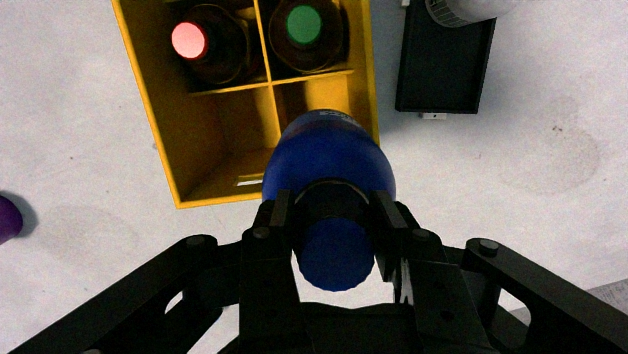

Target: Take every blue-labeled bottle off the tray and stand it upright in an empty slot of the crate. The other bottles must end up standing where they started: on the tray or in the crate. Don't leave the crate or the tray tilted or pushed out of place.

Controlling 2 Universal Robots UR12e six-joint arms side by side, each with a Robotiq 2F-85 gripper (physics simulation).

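My right gripper [331, 208] is shut on the neck of a blue bottle [330, 155] with a blue cap. The bottle hangs over the near right corner of the yellow crate [152, 125] and covers part of the slot there. The crate's near left slot is empty. A bottle with a pink-red cap [190, 41] and one with a green cap [304, 25] stand in the slots behind. The black tray [440, 70] lies to the right of the crate, with part of a white bottle [467, 9] at its far end. The left gripper does not show.
Part of a purple object [7, 219] shows at the left edge. A crate divider [270, 100] runs between the two near slots. A grey patterned strip [612, 295] shows at the lower right edge.
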